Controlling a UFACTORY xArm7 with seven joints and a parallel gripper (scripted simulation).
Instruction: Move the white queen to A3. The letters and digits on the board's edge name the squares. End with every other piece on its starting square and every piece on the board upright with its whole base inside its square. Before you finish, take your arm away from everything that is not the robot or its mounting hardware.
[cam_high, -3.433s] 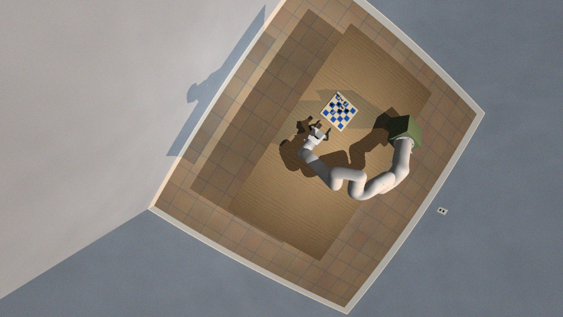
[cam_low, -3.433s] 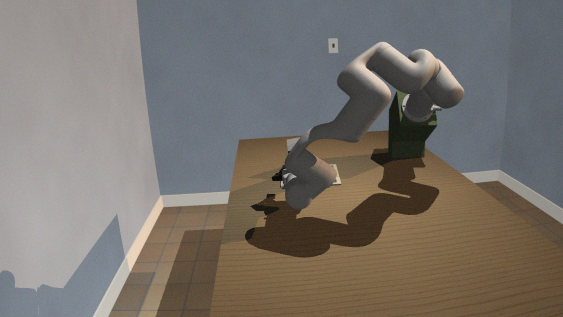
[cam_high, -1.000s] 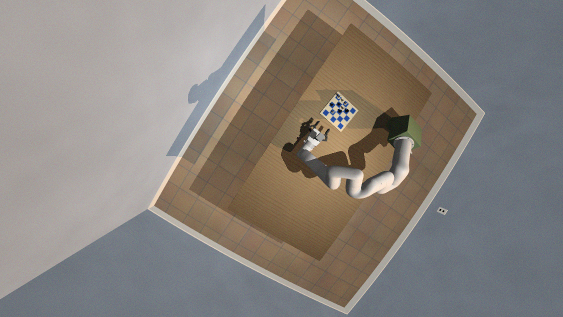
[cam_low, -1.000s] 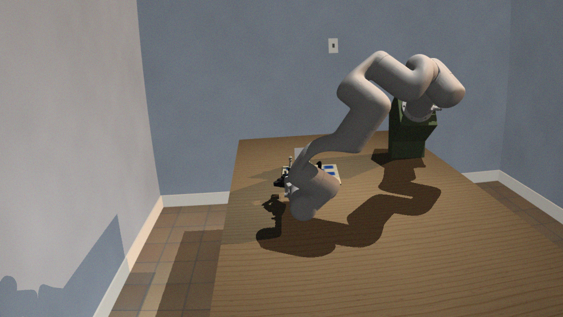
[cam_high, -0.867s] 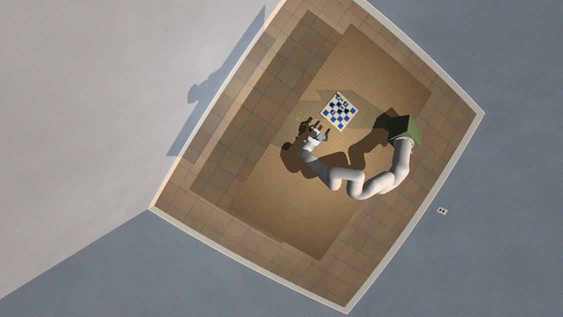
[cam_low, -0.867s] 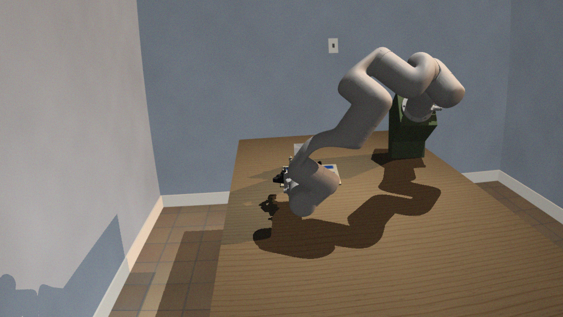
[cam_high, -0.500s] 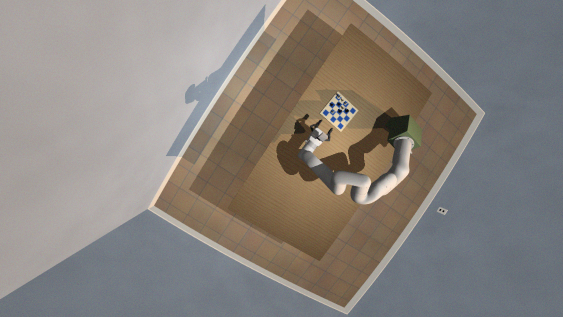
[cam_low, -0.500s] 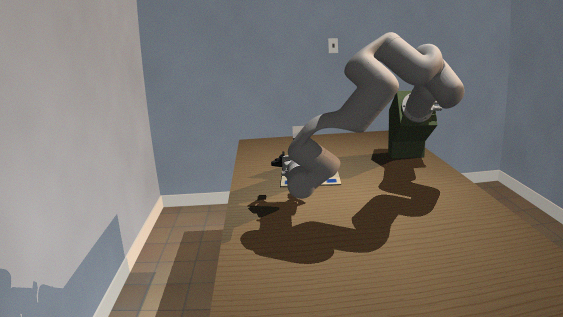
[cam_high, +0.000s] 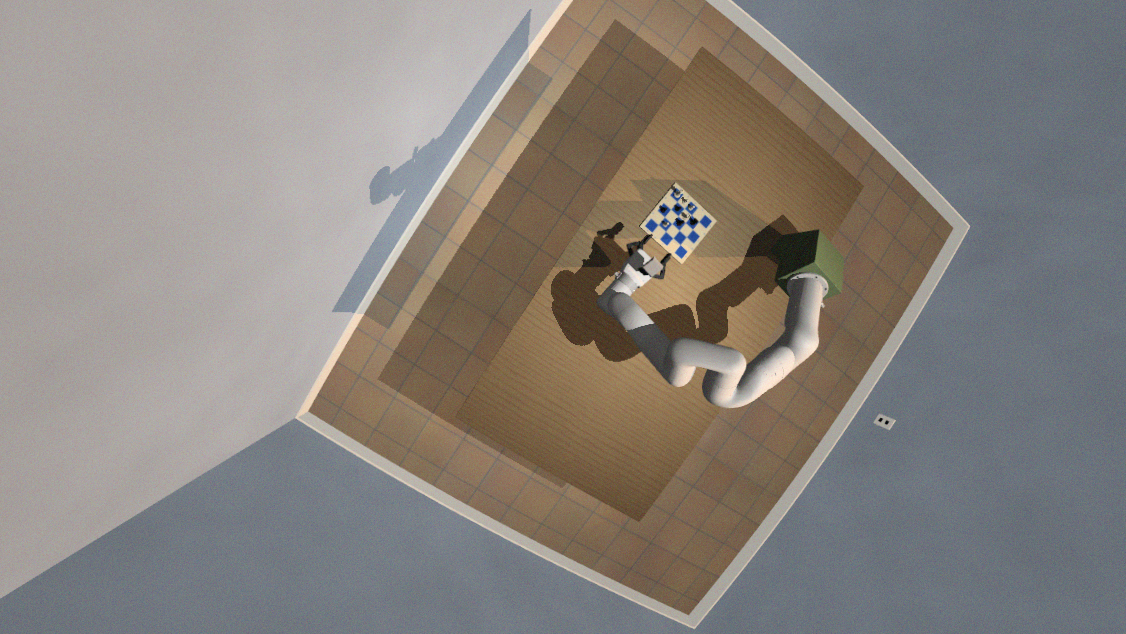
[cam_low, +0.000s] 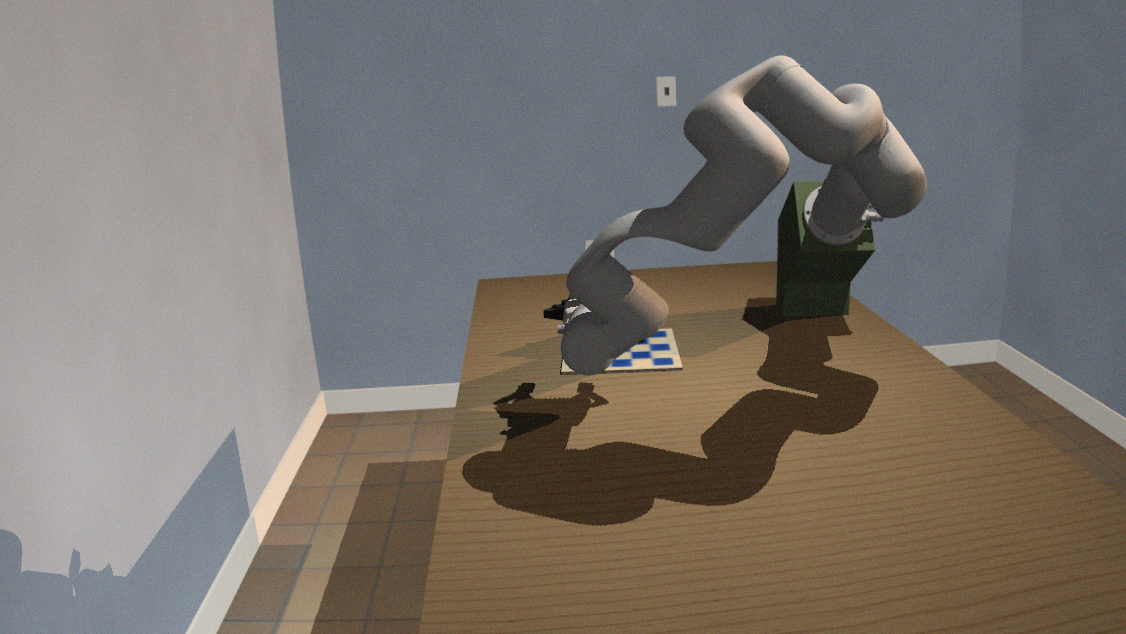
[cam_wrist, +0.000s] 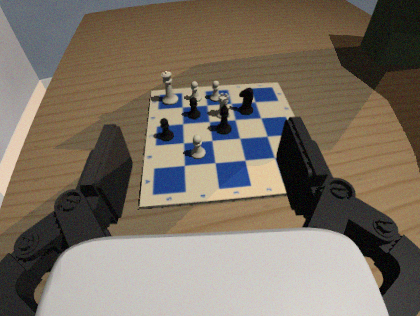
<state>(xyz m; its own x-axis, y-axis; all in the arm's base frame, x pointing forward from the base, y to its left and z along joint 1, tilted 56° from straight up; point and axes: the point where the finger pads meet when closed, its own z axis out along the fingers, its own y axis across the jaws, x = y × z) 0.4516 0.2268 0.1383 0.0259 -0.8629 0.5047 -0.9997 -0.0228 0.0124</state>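
Now: the white queen 24 cm to the right of my hand, 12 cm below it and 5 cm ahead of it. Round my hand: black knight (20 cm to the right, 13 cm below, 6 cm behind); chessboard (16 cm to the right, 14 cm below, 3 cm behind).
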